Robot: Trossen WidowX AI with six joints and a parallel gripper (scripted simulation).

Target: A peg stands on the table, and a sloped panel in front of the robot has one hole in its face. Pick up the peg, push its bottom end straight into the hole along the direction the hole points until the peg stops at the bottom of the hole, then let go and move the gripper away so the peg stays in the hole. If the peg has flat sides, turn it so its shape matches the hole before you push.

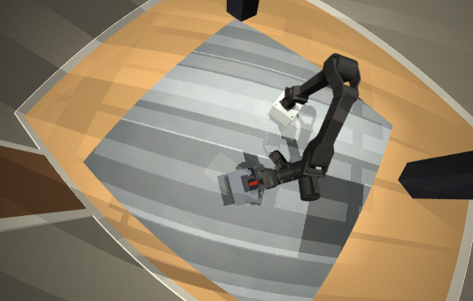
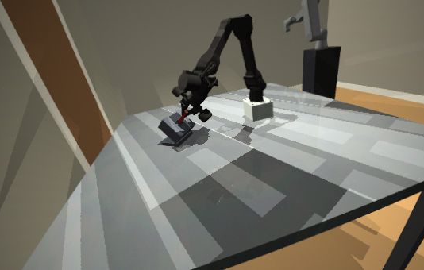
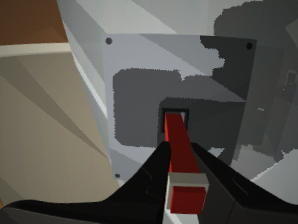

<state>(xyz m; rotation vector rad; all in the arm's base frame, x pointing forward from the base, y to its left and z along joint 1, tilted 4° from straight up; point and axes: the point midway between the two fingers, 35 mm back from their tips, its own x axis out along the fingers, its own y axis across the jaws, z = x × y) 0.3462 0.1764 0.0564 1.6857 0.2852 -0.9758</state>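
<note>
My gripper tip is now 50 mm above the sloped grey panel, 40 mm short of it and 20 mm to the left of it. From my gripper tip the other things lie so: red square peg 10 mm to the left, 10 mm behind, 10 mm above.
</note>
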